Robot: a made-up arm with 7 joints.
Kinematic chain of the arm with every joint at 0, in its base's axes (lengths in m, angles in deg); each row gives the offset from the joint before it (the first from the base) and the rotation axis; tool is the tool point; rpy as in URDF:
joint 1: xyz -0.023 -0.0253 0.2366 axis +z
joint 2: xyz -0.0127 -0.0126 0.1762 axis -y
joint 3: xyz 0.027 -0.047 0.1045 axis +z
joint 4: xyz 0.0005 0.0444 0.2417 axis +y
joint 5: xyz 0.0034 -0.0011 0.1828 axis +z
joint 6: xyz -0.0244 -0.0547 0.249 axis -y
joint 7: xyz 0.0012 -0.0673 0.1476 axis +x
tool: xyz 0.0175 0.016 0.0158 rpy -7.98 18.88 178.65
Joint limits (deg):
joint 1: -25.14..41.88
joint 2: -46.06..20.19
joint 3: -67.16..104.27
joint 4: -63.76..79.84
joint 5: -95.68..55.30
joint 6: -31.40..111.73
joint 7: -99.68..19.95
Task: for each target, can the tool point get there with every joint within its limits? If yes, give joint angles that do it. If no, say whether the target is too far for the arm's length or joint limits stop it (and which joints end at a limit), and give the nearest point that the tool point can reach.
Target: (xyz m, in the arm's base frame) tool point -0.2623 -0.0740 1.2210
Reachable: yes | joints 25.22 -15.93 -14.11 -43.22 -60.89 2.00 7.55
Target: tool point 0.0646 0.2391 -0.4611
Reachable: no: joint limits stop it (at a limit: joint 1, joint 2, joint 4, joint 5, joint 6, joint 7) | nearest point 0.3823 0.4511 0.1994 | short by 0.763 m
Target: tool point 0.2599 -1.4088 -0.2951
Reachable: no: too far | nearest point 0.2724 -0.7019 0.3263 | short by 0.941 m
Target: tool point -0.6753 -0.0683 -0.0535
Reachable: no: joint limits stop it (at a limit: joint 2, joint 4, joint 7) | nearest point -0.5929 -0.0629 0.5736 | short by 0.633 m
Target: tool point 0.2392 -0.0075 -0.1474
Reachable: no: joint limits stop it (at a limit: joint 2, joint 4, joint 6, joint 7) | nearest point 0.6055 0.0174 0.1889 | short by 0.498 m
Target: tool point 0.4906 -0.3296 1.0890
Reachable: yes | joints -13.37 -19.26 -30.72 44.31 -66.40 19.88 -68.39
